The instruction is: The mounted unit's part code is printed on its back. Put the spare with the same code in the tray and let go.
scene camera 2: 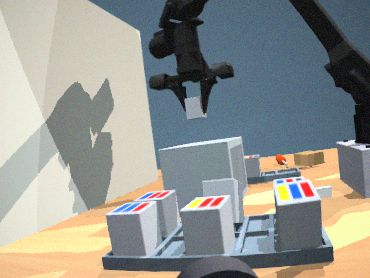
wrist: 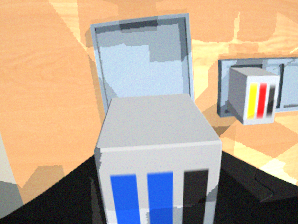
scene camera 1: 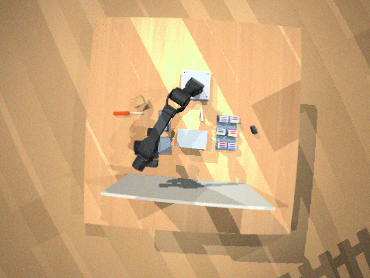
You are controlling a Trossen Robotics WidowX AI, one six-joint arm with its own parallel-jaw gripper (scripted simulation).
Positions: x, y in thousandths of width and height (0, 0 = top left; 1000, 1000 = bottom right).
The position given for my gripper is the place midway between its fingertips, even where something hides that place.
I see my gripper (scene camera 2: 531, 412) and a grey tray (wrist: 512, 252).
My gripper is seen too in the wrist view (wrist: 515, 685).
